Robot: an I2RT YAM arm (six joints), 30 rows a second.
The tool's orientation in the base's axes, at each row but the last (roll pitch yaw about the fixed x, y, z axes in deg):
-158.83, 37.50, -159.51
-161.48, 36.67, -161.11
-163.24, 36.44, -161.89
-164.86, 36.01, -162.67
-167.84, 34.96, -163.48
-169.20, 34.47, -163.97
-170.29, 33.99, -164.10
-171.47, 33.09, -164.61
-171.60, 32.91, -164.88
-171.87, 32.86, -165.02
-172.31, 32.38, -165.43
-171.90, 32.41, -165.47
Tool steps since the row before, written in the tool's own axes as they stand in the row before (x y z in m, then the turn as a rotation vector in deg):
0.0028, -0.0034, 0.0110, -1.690, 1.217, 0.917
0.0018, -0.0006, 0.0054, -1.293, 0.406, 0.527
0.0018, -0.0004, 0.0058, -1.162, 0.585, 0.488
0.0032, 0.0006, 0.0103, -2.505, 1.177, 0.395
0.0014, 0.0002, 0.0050, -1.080, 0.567, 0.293
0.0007, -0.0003, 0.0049, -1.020, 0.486, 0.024
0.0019, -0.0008, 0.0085, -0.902, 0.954, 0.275
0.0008, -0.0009, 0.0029, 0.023, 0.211, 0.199
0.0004, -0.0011, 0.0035, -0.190, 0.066, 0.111
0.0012, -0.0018, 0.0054, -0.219, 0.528, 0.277
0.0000, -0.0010, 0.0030, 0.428, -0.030, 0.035
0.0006, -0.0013, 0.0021, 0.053, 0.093, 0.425
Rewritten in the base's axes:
0.0056, -0.0055, -0.0089, 1.713, 1.498, 0.002
0.0022, -0.0017, -0.0050, 1.266, 0.663, 0.268
0.0023, -0.0014, -0.0054, 1.117, 0.807, 0.179
0.0038, -0.0010, -0.0101, 2.013, 1.710, 0.916
0.0019, -0.0003, -0.0048, 0.931, 0.790, 0.286
0.0024, -0.0006, -0.0043, 0.740, 0.705, 0.483
0.0035, -0.0013, -0.0079, 0.707, 1.131, 0.146
0.0011, -0.0011, -0.0027, 0.054, 0.201, -0.204
0.0018, -0.0012, -0.0030, 0.204, 0.106, 0.003
0.0024, -0.0020, -0.0049, 0.236, 0.564, -0.174
0.0018, -0.0010, -0.0024, -0.325, -0.120, -0.255
0.0009, -0.0014, -0.0019, 0.174, 0.078, -0.395

